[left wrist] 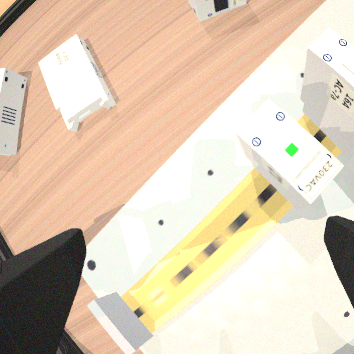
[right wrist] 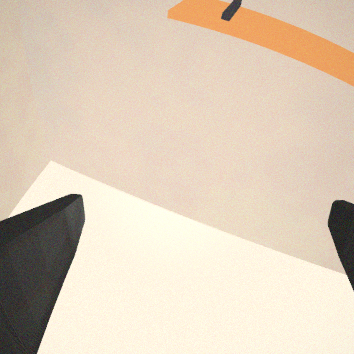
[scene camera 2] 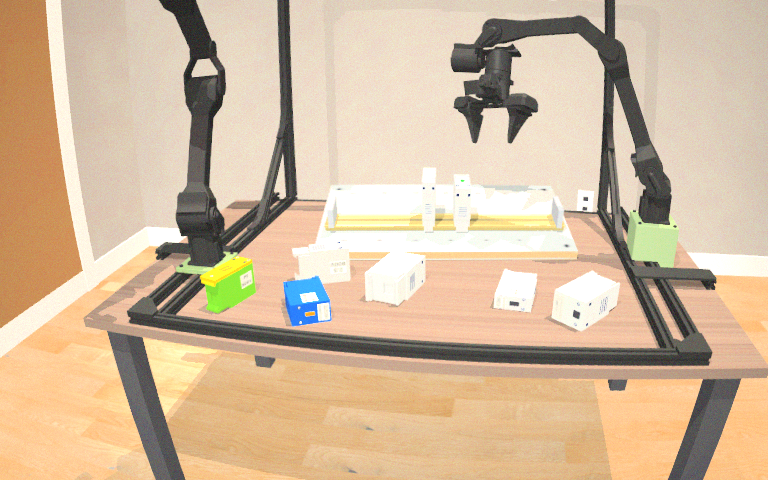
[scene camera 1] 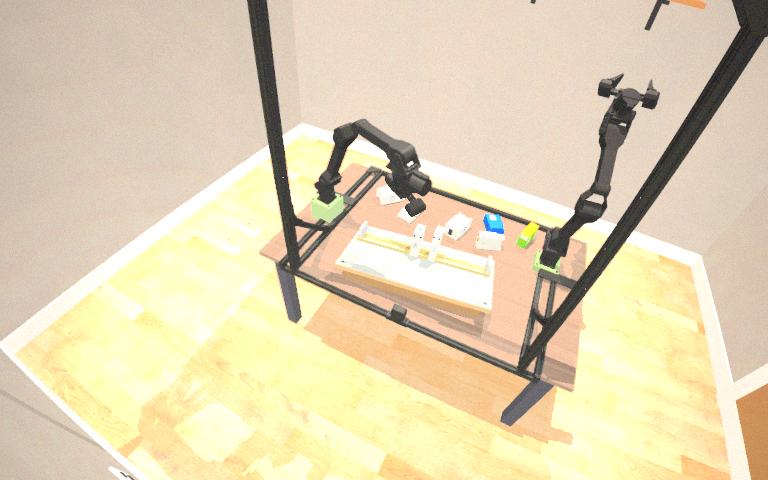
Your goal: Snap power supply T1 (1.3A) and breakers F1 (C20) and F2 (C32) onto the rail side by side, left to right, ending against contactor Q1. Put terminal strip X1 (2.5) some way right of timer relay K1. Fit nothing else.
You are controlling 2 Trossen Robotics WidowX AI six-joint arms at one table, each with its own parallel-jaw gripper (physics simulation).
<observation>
my right gripper: right wrist 212, 211; scene camera 1 637, 77; not seen in the left wrist view (out of frame); not seen in scene camera 2 (out of frame)
same spot on white base plate: (left wrist: 203, 170) = (scene camera 1: 405, 240)
</observation>
